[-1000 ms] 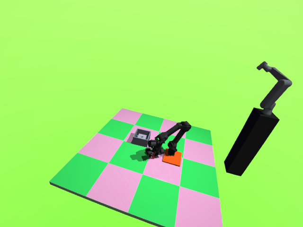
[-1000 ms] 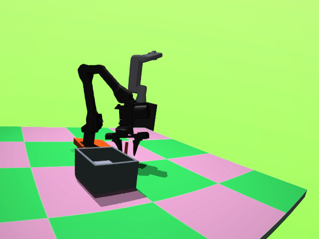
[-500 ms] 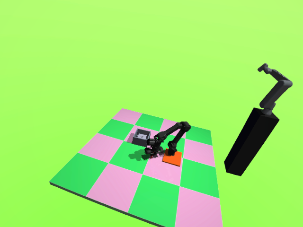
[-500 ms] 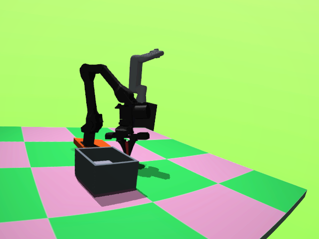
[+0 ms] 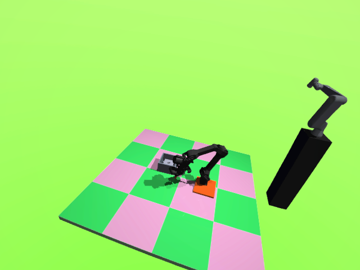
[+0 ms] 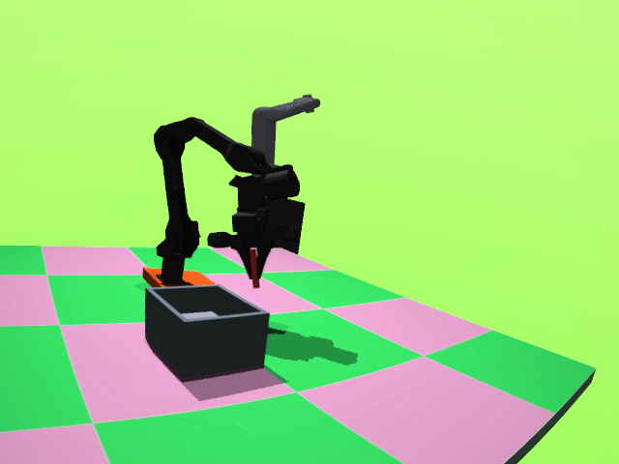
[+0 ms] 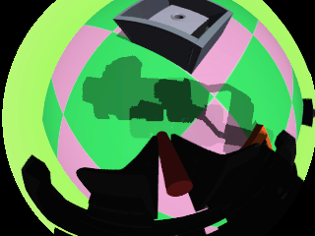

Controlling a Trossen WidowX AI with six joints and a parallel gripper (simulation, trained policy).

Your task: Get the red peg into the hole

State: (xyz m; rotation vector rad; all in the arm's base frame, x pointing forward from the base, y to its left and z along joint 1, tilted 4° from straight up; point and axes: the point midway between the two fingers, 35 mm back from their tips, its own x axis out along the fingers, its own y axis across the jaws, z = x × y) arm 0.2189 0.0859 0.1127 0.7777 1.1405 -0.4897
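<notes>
The grey plate lies 180 mm to the right of my gripper tip, 110 mm ahead of it and 50 mm below it. From my gripper tip the other things lie so: red peg 20 mm above, 10 mm behind; then dark box 180 mm to the right, 110 mm ahead, 70 mm below.
</notes>
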